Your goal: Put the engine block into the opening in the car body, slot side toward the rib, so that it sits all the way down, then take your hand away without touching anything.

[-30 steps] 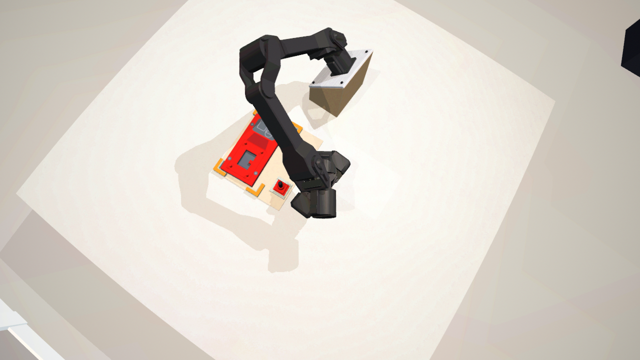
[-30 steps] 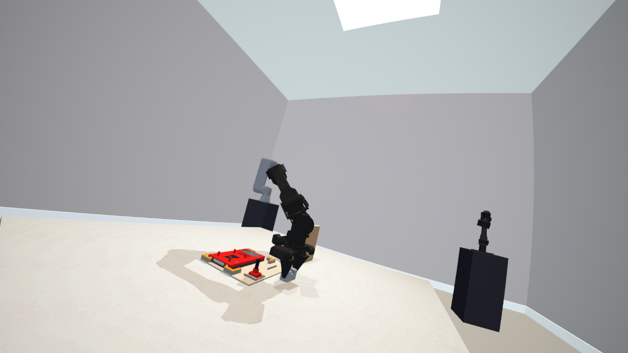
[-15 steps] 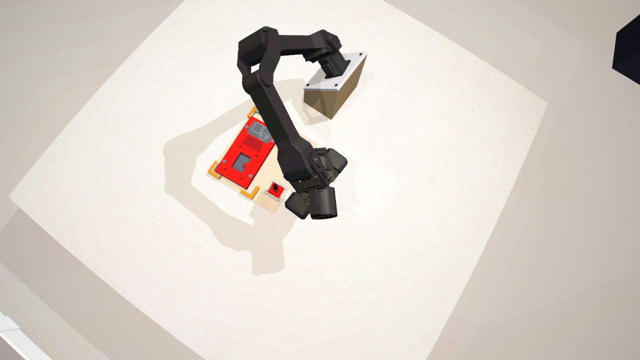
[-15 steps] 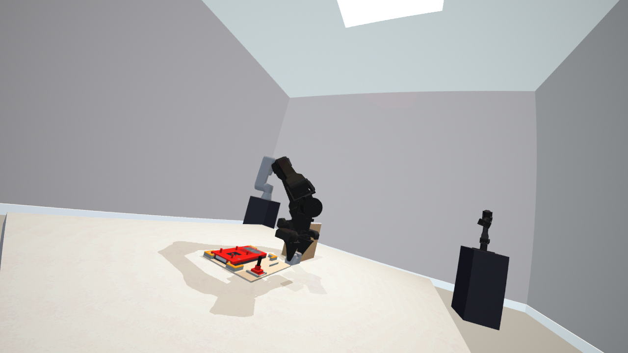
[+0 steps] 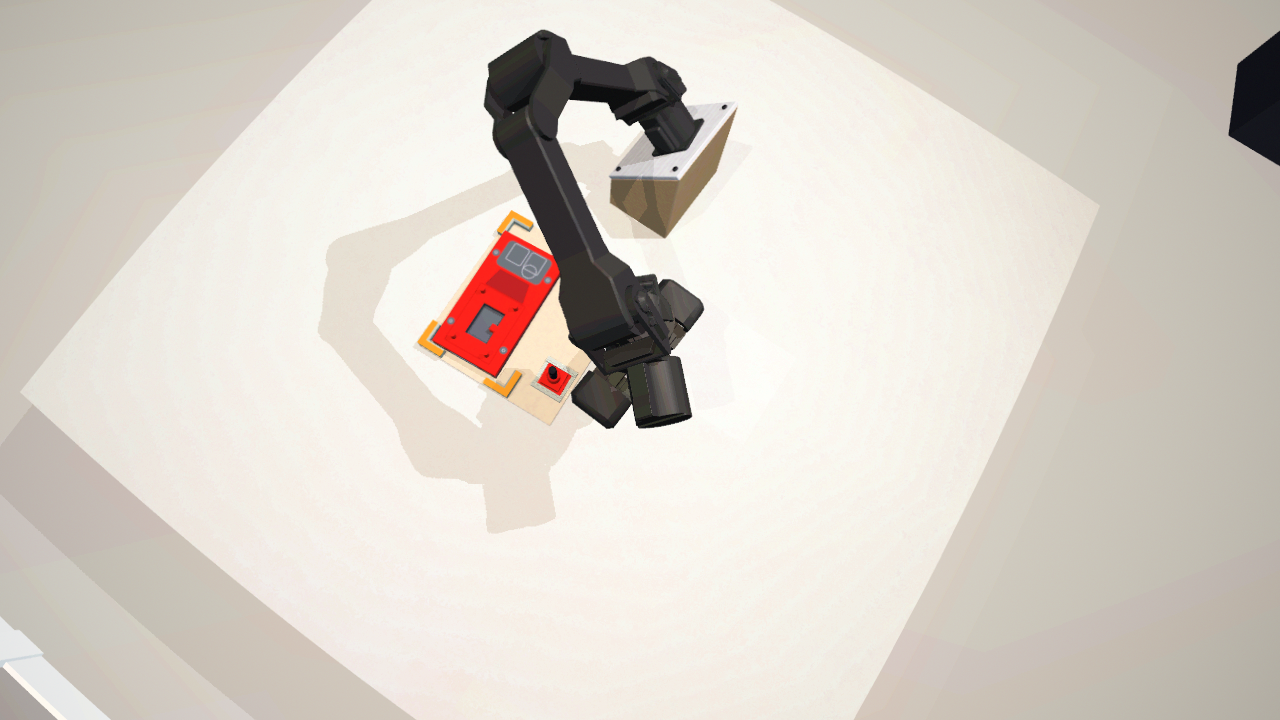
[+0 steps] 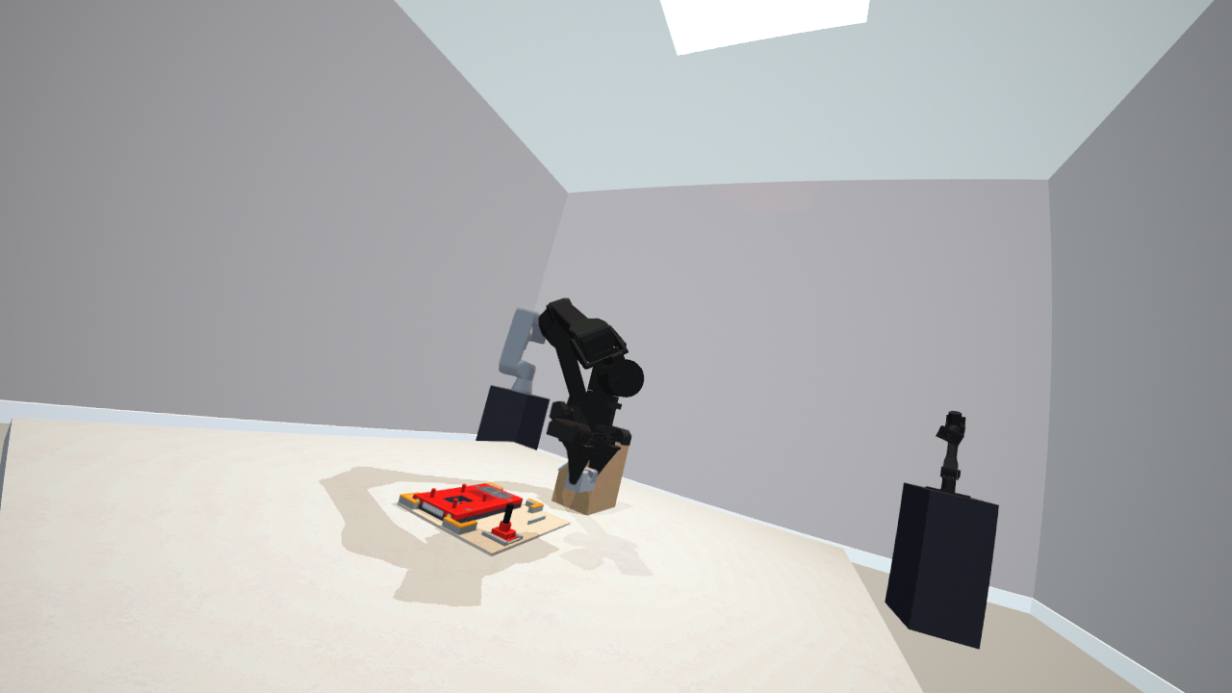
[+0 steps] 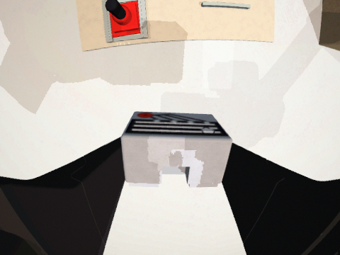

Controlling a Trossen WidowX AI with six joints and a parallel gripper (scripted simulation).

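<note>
Now: the engine block 10 mm above my gripper tip.
</note>
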